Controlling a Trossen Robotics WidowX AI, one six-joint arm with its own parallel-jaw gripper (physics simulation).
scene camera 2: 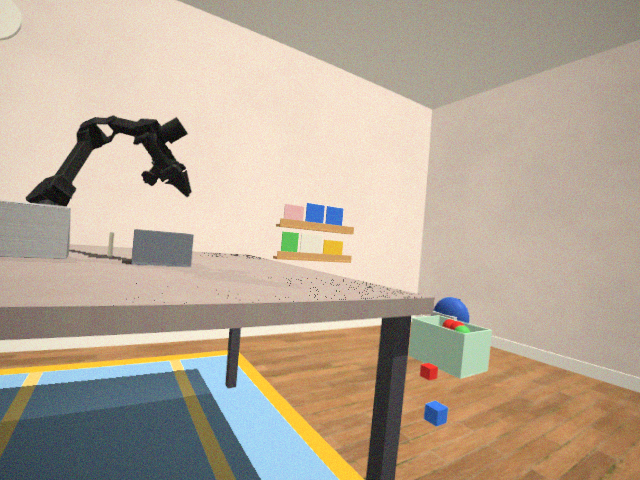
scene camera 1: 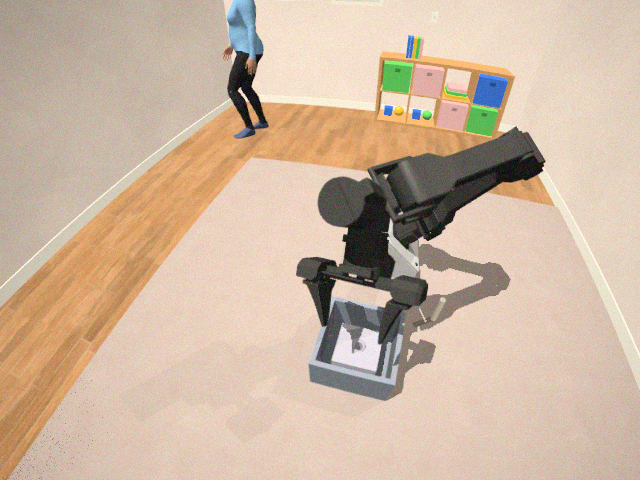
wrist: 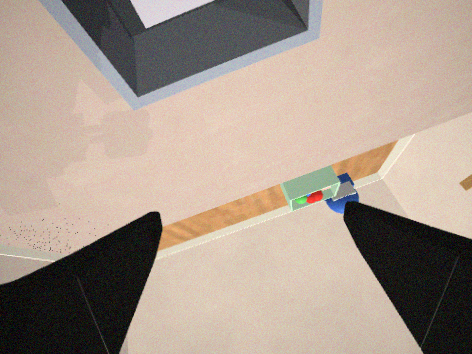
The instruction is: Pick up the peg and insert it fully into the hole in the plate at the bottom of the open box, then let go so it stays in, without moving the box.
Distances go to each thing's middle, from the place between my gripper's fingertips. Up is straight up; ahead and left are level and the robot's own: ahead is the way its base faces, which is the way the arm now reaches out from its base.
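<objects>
So you can picture it, my hand is 17 cm above the grey-blue box (scene camera 1: pixel 379 386), and it's also 6 cm past the box and 2 cm to the right of it. There's a plate (scene camera 1: pixel 357 348) too, and that's 19 cm below my hand, 6 cm behind it and 2 cm to the left of it.
</objects>
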